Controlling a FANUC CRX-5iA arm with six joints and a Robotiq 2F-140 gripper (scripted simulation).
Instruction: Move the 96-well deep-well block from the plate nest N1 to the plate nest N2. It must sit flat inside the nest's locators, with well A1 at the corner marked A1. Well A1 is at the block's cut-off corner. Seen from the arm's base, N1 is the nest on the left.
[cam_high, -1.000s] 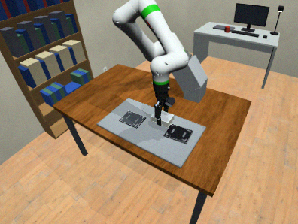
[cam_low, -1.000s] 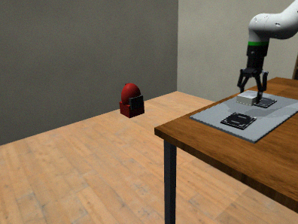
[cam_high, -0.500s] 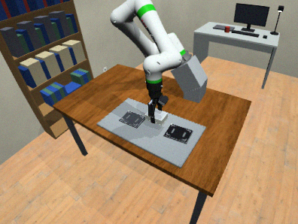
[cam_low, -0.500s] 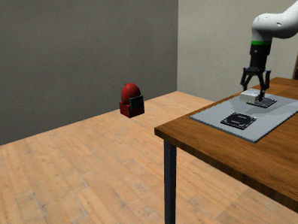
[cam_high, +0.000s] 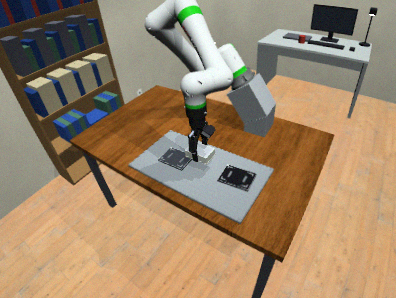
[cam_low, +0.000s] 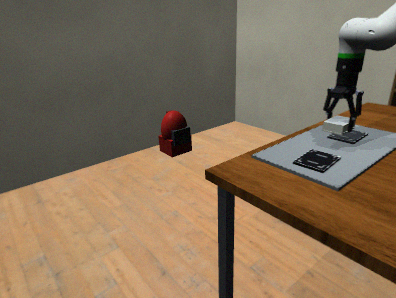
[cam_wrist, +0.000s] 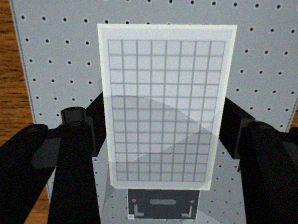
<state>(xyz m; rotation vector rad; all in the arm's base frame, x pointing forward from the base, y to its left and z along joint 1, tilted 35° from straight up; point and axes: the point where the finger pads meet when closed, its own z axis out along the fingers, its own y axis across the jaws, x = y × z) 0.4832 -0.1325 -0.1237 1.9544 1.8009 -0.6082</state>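
The plate nest N2 lies 160 mm to the right of my hand and 100 mm below it. From my hand the other things lie so: white 96-well deep-well block: 10 mm below; A1 corner mark: 230 mm to the right, 100 mm below, 60 mm behind.
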